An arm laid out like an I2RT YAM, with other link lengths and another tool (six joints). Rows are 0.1 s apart.
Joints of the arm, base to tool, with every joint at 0 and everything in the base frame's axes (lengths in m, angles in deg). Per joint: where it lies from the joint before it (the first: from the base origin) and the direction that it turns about. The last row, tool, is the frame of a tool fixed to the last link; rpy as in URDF.
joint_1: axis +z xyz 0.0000 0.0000 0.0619
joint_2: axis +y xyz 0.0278 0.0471 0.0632
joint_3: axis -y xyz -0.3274 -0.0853 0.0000
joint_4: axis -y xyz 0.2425 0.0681 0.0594
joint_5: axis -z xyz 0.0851 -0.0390 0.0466
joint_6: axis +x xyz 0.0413 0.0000 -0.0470
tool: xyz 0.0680 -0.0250 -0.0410 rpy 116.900 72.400 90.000
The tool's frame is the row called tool.
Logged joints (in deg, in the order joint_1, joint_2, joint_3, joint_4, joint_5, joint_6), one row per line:
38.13, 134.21, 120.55, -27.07, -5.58, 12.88
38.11, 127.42, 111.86, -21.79, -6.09, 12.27
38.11, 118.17, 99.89, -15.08, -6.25, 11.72
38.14, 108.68, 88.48, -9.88, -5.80, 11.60
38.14, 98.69, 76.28, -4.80, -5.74, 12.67
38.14, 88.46, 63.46, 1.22, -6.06, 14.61
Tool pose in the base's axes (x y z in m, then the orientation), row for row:
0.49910, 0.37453, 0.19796, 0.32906, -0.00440, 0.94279, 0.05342
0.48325, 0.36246, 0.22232, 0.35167, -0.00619, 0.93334, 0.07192
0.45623, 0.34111, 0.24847, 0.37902, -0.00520, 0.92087, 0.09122
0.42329, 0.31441, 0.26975, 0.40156, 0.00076, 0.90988, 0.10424
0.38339, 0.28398, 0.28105, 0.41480, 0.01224, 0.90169, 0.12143
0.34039, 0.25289, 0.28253, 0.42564, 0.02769, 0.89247, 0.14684
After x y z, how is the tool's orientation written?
As a quaternion, w x y z.
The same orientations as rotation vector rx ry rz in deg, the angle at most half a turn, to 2 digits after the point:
-0.66, 141.35, 8.01
-0.92, 138.41, 10.67
-0.76, 134.79, 13.35
0.11, 131.79, 15.10
1.76, 129.80, 17.48
3.97, 127.84, 21.03

